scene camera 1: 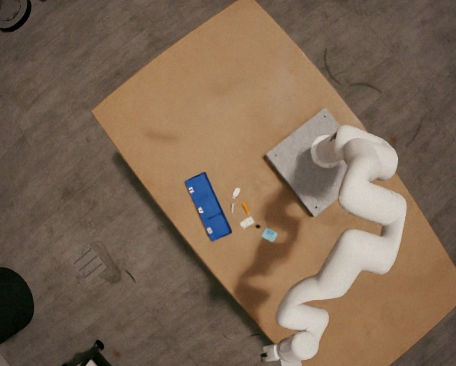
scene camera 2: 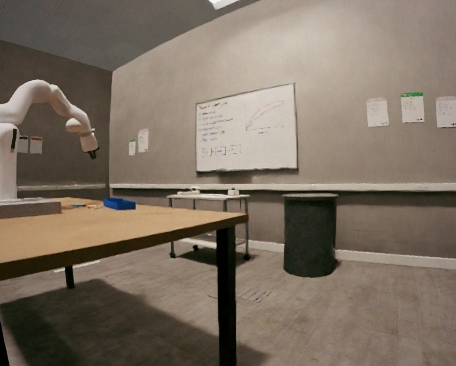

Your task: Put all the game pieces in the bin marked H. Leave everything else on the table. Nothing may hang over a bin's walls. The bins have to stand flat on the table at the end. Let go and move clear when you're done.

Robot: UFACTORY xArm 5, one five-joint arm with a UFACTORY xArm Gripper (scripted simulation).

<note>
In view: a long blue bin (scene camera 1: pixel 200 188).
</note>
